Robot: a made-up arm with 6 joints. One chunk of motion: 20 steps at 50 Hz.
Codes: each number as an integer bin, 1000 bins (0 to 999) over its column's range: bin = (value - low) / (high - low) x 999, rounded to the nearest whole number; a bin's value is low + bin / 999 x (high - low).
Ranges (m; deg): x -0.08..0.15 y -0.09..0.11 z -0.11..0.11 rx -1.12..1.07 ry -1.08..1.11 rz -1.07..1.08
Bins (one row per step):
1: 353 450 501 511 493 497
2: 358 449 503 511 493 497
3: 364 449 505 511 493 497
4: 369 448 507 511 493 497
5: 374 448 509 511 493 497
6: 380 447 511 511 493 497
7: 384 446 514 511 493 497
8: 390 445 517 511 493 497
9: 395 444 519 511 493 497
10: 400 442 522 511 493 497
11: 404 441 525 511 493 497
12: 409 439 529 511 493 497
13: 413 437 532 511 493 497
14: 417 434 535 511 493 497
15: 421 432 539 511 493 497
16: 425 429 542 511 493 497
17: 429 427 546 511 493 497
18: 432 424 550 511 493 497
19: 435 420 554 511 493 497
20: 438 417 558 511 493 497
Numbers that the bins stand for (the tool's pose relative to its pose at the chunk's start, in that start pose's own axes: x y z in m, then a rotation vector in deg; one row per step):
1: 0.0013 0.0001 0.0003 0.00 0.00 0.00
2: 0.0024 -0.0001 0.0008 0.00 0.00 0.00
3: 0.0038 -0.0001 0.0012 0.00 0.00 0.00
4: 0.0050 -0.0003 0.0017 0.00 0.00 0.00
5: 0.0061 -0.0003 0.0021 0.00 0.00 0.00
6: 0.0075 -0.0005 0.0025 0.00 0.00 0.00
7: 0.0084 -0.0007 0.0032 0.00 0.00 0.00
8: 0.0098 -0.0009 0.0039 0.00 0.00 0.00
9: 0.0109 -0.0011 0.0043 0.00 0.00 0.00
10: 0.0121 -0.0015 0.0050 0.00 0.00 0.00
11: 0.0130 -0.0017 0.0056 0.00 0.00 0.00
12: 0.0142 -0.0021 0.0065 0.00 0.00 0.00
13: 0.0151 -0.0025 0.0072 0.00 0.00 0.00
14: 0.0160 -0.0031 0.0078 0.00 0.00 0.00
15: 0.0169 -0.0035 0.0087 0.00 0.00 0.00
16: 0.0178 -0.0041 0.0094 0.00 0.00 0.00
17: 0.0188 -0.0045 0.0102 0.00 0.00 0.00
18: 0.0195 -0.0051 0.0111 0.00 0.00 0.00
19: 0.0202 -0.0059 0.0120 0.00 0.00 0.00
20: 0.0208 -0.0065 0.0129 0.00 0.00 0.00

